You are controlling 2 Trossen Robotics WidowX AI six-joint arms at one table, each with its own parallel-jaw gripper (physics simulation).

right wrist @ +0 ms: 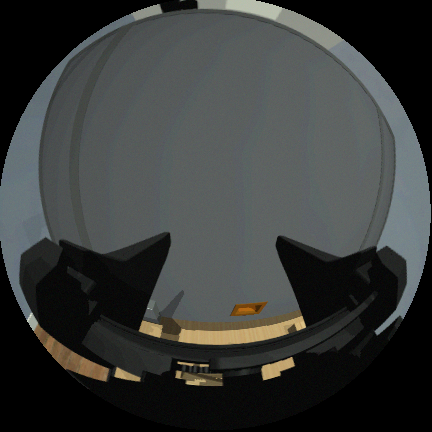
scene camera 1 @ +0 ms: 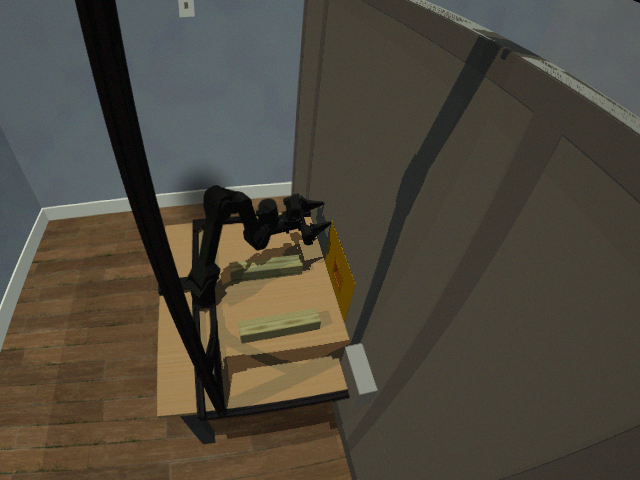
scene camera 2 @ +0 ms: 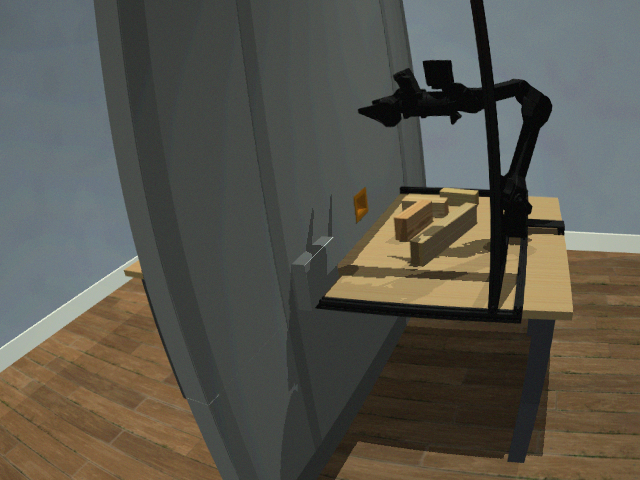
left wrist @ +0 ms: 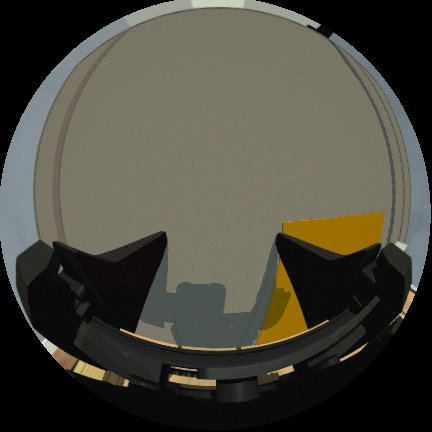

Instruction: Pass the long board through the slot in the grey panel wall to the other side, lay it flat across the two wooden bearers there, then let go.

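Frame: origin at the left arm's base, x left, y ahead, z down, level; centimetres.
Where they show: left gripper, fingertip midpoint: (scene camera 1: 327, 212) (left wrist: 222, 238); right gripper, fingertip midpoint: (right wrist: 225, 240) (scene camera 2: 365, 106); left arm's base, origin of the base link: (scene camera 1: 203, 299); right arm's base, origin of the base link: (scene camera 2: 515, 232).
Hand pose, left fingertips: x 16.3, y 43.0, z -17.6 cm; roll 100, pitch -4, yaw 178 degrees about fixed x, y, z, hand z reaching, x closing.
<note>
Each offset is from my left fingertips to the top centre of the thing. "spot": to the spot under its first point.
The grey panel wall (scene camera 1: 439, 289) (scene camera 2: 201, 155) (left wrist: 215, 125) (right wrist: 215, 125) divides two tables. Its slot {spot: dz +13.0, dx -16.2, dy +0.8 cm} (scene camera 1: 337, 275) (scene camera 2: 361, 205) (right wrist: 248, 309) is framed in yellow-orange. Two wooden bearers {dz +14.8, dx -29.4, dy -20.4 cm} (scene camera 1: 279, 326) {dz +14.8, dx -6.5, dy -21.3 cm} (scene camera 1: 268, 268) lie apart in scene camera 1. In scene camera 2 a reddish wooden piece {dz +13.2, dx -13.1, dy +18.8 cm} (scene camera 2: 412, 221) lies beside a longer yellowish piece {dz +13.6, dx -20.0, dy +29.6 cm} (scene camera 2: 444, 237); I cannot tell surely which is the long board. My left gripper (scene camera 1: 326, 213) (left wrist: 222, 238) is open and empty, above the table near the wall. My right gripper (scene camera 2: 360, 110) (right wrist: 225, 240) is open and empty, high above the wooden pieces.
A pale wooden block {dz +15.1, dx +10.7, dy +28.3 cm} (scene camera 2: 459, 195) lies behind the reddish piece. Grey blocks (scene camera 1: 360, 369) (scene camera 2: 315, 263) stick out from the wall at the tables' near ends. A yellow plate (scene camera 1: 346, 297) (left wrist: 335, 232) surrounds the slot. Black upright posts (scene camera 1: 135, 175) (scene camera 2: 491, 129) rise in both scene views.
</note>
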